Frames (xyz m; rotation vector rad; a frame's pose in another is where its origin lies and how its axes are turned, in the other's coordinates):
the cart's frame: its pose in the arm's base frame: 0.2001 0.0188 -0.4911 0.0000 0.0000 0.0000
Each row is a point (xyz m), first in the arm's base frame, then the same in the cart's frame.
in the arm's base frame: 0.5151 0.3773 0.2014
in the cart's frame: 0.3150 0.3585 0.6925
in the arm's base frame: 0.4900 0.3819 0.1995
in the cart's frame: 0.2899 0.3631 0.6906
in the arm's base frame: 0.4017 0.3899 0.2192
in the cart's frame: 0.2016 0.3711 0.7103
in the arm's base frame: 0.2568 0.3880 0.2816
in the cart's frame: 0.0567 0.3692 0.7727
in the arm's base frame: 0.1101 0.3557 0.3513
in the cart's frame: -0.0900 0.3369 0.8424
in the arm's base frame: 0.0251 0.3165 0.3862
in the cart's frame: -0.1750 0.2977 0.8773
